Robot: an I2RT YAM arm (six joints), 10 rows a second.
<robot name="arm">
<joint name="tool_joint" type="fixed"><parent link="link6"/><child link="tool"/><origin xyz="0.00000 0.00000 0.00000" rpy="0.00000 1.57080 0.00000"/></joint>
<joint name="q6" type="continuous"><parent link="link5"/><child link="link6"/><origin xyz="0.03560 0.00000 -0.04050"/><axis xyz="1 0 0"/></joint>
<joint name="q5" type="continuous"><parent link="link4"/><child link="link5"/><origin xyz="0.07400 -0.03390 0.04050"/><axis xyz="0 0 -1"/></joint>
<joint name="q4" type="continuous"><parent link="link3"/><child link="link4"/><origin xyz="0.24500 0.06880 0.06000"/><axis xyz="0 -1 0"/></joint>
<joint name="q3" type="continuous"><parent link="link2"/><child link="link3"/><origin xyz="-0.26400 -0.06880 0.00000"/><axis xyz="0 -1 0"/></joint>
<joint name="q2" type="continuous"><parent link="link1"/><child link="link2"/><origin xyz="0.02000 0.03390 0.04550"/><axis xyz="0 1 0"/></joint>
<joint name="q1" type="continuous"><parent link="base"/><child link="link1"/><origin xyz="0.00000 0.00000 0.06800"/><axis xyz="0 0 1"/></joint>
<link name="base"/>
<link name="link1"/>
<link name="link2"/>
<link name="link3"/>
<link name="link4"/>
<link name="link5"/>
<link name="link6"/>
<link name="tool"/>
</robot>
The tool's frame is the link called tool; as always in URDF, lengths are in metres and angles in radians. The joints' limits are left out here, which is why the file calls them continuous.
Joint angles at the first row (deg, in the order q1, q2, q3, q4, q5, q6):
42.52 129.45 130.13 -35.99 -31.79 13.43
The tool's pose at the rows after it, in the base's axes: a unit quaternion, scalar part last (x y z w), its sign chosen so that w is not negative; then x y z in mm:
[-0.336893 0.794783 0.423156 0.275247 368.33 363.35 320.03]
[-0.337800 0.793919 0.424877 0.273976 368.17 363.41 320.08]
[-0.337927 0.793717 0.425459 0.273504 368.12 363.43 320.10]
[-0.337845 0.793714 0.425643 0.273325 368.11 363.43 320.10]
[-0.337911 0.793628 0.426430 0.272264 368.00 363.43 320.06]
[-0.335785 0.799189 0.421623 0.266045 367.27 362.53 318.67]
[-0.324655 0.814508 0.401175 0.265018 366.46 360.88 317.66]
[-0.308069 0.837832 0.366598 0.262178 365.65 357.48 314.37]
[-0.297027 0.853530 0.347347 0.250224 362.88 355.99 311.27]
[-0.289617 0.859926 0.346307 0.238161 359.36 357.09 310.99]
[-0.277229 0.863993 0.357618 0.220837 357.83 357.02 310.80]
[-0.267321 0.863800 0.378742 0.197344 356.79 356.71 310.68]
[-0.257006 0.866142 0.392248 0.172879 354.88 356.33 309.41]
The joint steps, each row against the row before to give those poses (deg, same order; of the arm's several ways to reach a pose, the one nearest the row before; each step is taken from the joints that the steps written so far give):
0.00 0.00 0.00 0.00 -0.18 0.00
0.00 0.00 -0.01 0.00 -0.28 0.00
0.00 0.00 0.01 0.00 -0.09 0.02
0.00 0.00 -0.01 0.00 -0.02 0.02
0.00 0.00 0.00 -0.04 -0.13 0.05
0.00 0.00 0.07 -1.16 0.33 -0.02
0.09 0.00 0.46 -2.14 2.71 0.22
0.04 0.00 0.37 -3.26 4.24 0.19
0.22 0.00 0.17 -2.71 2.05 0.64
0.37 0.00 0.29 -1.37 0.13 1.20
0.03 0.00 0.09 -0.70 -1.39 2.12
-0.14 0.02 0.00 -0.40 -2.96 2.21
-0.02 0.00 -0.11 -0.89 -2.23 1.96

